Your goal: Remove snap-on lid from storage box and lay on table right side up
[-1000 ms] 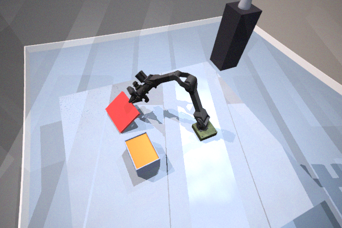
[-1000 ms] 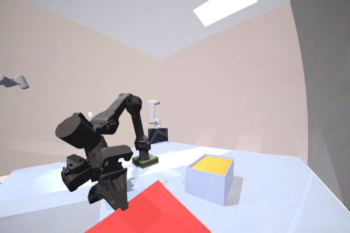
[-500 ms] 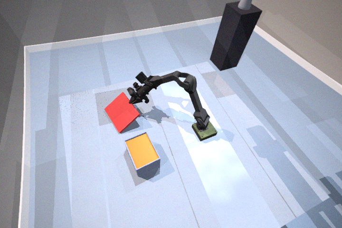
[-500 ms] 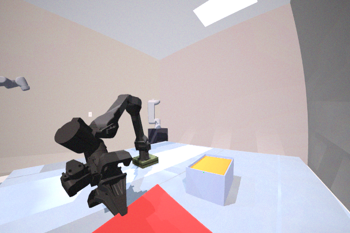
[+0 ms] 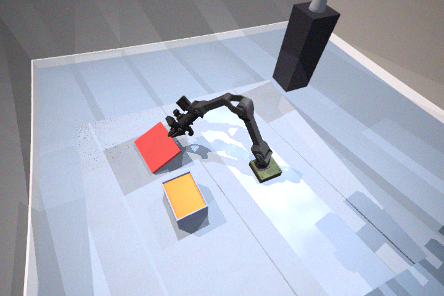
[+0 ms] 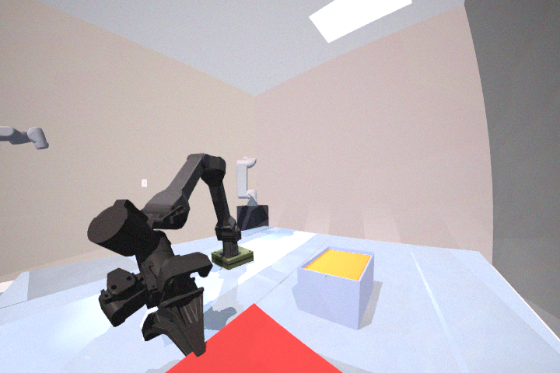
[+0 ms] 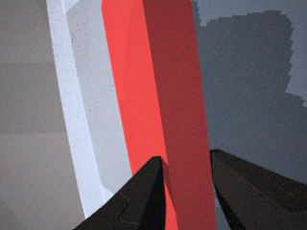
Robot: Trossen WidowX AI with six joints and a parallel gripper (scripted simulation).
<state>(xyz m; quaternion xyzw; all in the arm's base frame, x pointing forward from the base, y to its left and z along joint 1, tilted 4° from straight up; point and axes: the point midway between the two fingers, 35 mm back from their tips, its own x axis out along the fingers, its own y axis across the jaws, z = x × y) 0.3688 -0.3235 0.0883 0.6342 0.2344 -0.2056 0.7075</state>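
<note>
Now: the red lid 80 mm ahead of my gripper tip, 30 mm below it and 20 mm to the left of it. Round my gripper tip: box 360 mm to the left, 40 mm ahead, 20 mm below.
</note>
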